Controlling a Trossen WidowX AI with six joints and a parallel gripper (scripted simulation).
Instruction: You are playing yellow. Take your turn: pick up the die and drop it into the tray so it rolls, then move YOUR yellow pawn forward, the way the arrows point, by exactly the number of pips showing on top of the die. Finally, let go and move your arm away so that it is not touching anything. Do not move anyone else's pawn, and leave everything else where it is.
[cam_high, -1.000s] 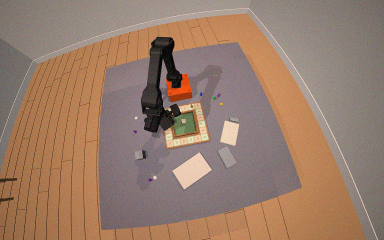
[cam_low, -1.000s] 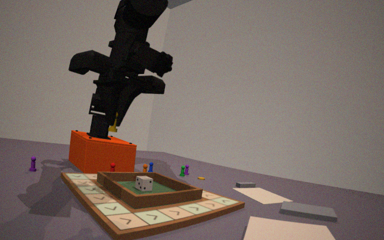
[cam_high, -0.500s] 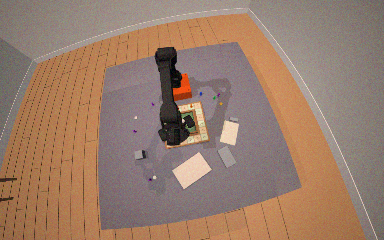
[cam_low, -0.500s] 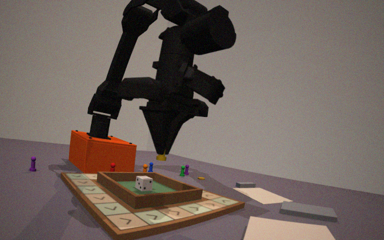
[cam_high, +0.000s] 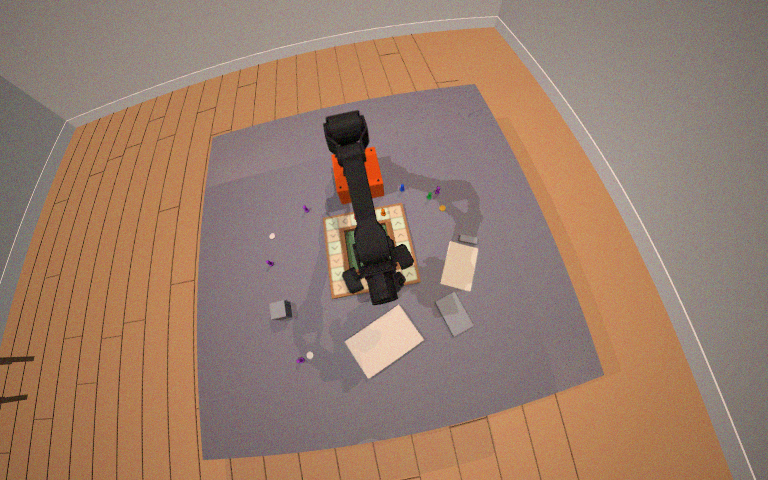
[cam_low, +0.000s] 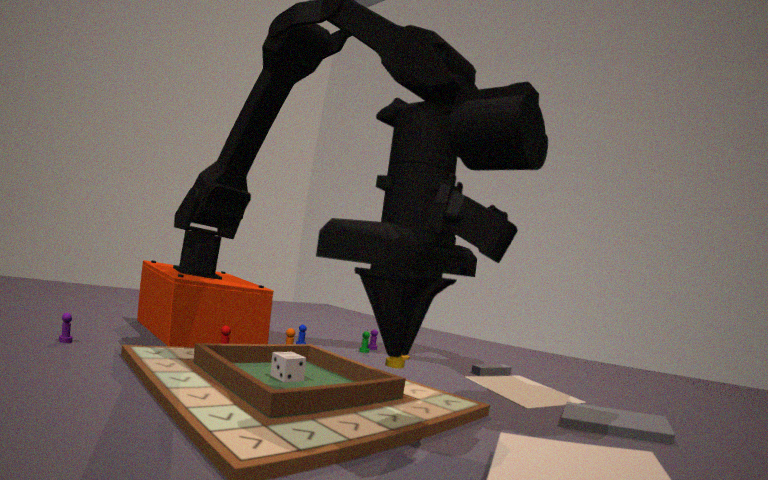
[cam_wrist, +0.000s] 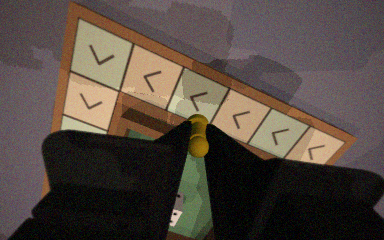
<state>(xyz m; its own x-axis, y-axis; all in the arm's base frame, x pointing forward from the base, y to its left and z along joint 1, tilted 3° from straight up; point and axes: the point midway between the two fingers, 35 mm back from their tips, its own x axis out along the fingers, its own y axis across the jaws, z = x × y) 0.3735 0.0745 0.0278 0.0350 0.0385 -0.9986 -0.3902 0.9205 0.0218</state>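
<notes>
My gripper tip is 11 cm past the tray, 6 cm above it and 4 cm to the left of it. From my gripper tip the other things lie so: white die: 12 cm behind, 4 cm to the right, 4 cm below; then yellow pawn: 1 cm above; then orange pawn: 23 cm behind, 4 cm below, 2 cm to the left.
</notes>
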